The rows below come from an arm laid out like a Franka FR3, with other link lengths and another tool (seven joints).
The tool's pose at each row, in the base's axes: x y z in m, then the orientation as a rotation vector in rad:
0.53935 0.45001 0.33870 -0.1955 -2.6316 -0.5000
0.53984 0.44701 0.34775 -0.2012 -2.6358 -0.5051
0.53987 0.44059 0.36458 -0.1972 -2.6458 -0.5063
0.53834 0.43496 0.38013 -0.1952 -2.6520 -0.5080
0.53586 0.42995 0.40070 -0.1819 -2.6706 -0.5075
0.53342 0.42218 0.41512 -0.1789 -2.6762 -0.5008
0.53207 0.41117 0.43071 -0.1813 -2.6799 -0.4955
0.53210 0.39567 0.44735 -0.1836 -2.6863 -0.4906
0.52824 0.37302 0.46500 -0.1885 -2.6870 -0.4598
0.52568 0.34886 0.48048 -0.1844 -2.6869 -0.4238
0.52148 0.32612 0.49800 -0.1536 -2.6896 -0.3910
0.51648 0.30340 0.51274 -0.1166 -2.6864 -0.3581
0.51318 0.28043 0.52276 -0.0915 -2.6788 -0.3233
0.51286 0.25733 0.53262 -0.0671 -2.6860 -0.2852
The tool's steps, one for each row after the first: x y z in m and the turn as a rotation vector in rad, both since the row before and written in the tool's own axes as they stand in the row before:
0.00354 0.00018 -0.00886 -0.0042 -0.0057 0.0020
0.00723 -0.00058 -0.01649 0.0005 -0.0090 -0.0050
0.00795 -0.00057 -0.01457 -0.0004 -0.0058 -0.0030
0.01096 0.00143 -0.01823 0.0038 -0.0154 -0.0127
0.00789 -0.00303 -0.01424 0.0056 -0.0041 -0.0020
0.00718 -0.00551 -0.01686 0.0036 -0.0035 0.0018
0.00605 -0.00915 -0.01992 0.0035 -0.0061 0.0011
0.00948 -0.01632 -0.02198 0.0209 0.0015 0.0084
0.00720 -0.01865 -0.02075 0.0258 0.0040 0.0033
0.00965 -0.01763 -0.02093 0.0278 0.0049 -0.0161
0.00960 -0.01885 -0.01764 0.0286 0.0109 -0.0195
0.00662 -0.02025 -0.01360 0.0280 0.0132 -0.0105
0.00425 -0.02037 -0.01407 0.0311 -0.0018 -0.0114

